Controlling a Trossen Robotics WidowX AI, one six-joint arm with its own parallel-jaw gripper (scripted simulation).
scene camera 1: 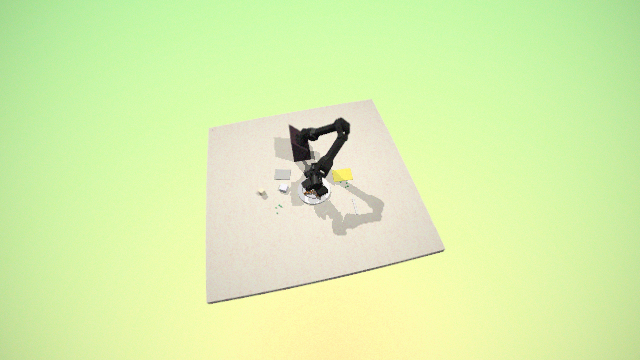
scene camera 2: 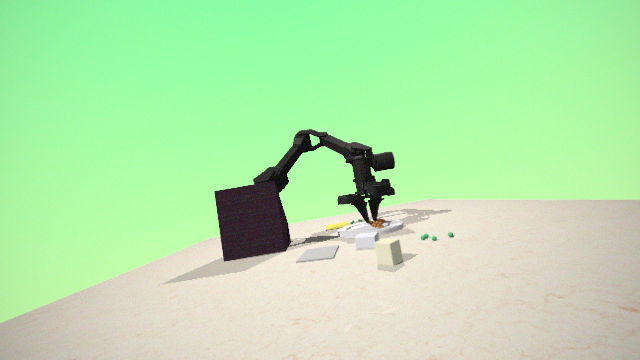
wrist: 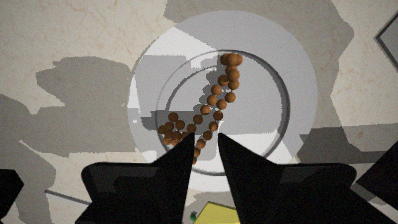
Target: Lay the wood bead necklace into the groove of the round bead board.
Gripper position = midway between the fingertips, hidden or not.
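Observation:
The gripper [scene camera 2: 371, 222] is visible, also in the wrist view [wrist: 206, 136].

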